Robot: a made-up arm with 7 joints. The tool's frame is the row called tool.
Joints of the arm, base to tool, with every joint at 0 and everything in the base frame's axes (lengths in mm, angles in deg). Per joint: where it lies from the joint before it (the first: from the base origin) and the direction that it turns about. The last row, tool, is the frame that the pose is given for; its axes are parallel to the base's.
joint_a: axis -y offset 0 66.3 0
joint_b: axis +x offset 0 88.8 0
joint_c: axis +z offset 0 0 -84.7
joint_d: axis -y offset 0 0 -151.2
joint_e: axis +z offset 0 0 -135.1
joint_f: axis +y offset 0 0 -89
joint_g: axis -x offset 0 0 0
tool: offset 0 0 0
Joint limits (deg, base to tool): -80..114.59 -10..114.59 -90..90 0..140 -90..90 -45..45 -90..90
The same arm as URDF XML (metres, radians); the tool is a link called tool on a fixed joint. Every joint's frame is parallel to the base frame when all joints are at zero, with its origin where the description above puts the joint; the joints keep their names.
<robot name="arm">
  <joint name="tool_joint" type="fixed">
    <parent link="link7"/>
    <child link="tool"/>
    <origin xyz="0 0 0"/>
  </joint>
  <joint name="joint_g" type="revolute">
    <parent link="link6"/>
    <child link="link7"/>
    <origin xyz="0 0 0"/>
    <axis xyz="-1 0 0"/>
    <limit lower="-1.5708" upper="1.5708"/>
  </joint>
  <joint name="joint_f" type="revolute">
    <parent link="link5"/>
    <child link="link6"/>
    <origin xyz="0 0 -0.089"/>
    <axis xyz="0 1 0"/>
    <limit lower="-0.7854" upper="0.7854"/>
  </joint>
  <joint name="joint_e" type="revolute">
    <parent link="link4"/>
    <child link="link5"/>
    <origin xyz="0 0 -0.1351"/>
    <axis xyz="0 0 1"/>
    <limit lower="-1.5708" upper="1.5708"/>
  </joint>
  <joint name="joint_d" type="revolute">
    <parent link="link3"/>
    <child link="link4"/>
    <origin xyz="0 0 -0.1512"/>
    <axis xyz="0 -1 0"/>
    <limit lower="0" upper="2.4435"/>
  </joint>
  <joint name="joint_c" type="revolute">
    <parent link="link2"/>
    <child link="link3"/>
    <origin xyz="0 0 -0.0847"/>
    <axis xyz="0 0 1"/>
    <limit lower="-1.5708" upper="1.5708"/>
  </joint>
  <joint name="joint_b" type="revolute">
    <parent link="link1"/>
    <child link="link2"/>
    <origin xyz="0 0.0888 0"/>
    <axis xyz="1 0 0"/>
    <limit lower="-0.1745" upper="2"/>
  </joint>
  <joint name="joint_a" type="revolute">
    <parent link="base"/>
    <child link="link1"/>
    <origin xyz="0 0.0663 0"/>
    <axis xyz="0 -1 0"/>
    <limit lower="-1.3963" upper="2"/>
  </joint>
  <link name="base"/>
  <link name="link1"/>
  <link name="link2"/>
  <link name="link3"/>
  <link name="link4"/>
  <link name="link5"/>
  <link name="link6"/>
  <link name="link7"/>
  <link name="tool"/>
</robot>

